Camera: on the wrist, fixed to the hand. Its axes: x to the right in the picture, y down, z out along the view.
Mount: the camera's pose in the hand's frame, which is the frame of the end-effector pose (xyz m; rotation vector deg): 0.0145 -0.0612 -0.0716 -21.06 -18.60 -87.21
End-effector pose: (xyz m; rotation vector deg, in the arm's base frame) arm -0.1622 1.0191 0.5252 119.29 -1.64 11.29
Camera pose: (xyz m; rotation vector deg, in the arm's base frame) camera -0.1509 1.1124 0.5093 73.07 67.03 -56.07
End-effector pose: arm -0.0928 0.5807 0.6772 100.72 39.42 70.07
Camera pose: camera -0.1520 0.6458 0.6405 37.39 65.32 -1.21
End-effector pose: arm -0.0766 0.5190 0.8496 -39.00 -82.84 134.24
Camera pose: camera -0.0495 0.6071 0.8738 36.92 -90.81 56.50
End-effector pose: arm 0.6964 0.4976 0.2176 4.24 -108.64 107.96
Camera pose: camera 0.7254 0.5667 0.2765 75.28 -83.19 27.61
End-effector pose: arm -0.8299 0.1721 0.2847 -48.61 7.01 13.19
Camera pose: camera -0.8017 0.0812 0.2794 -59.84 -50.66 -61.17
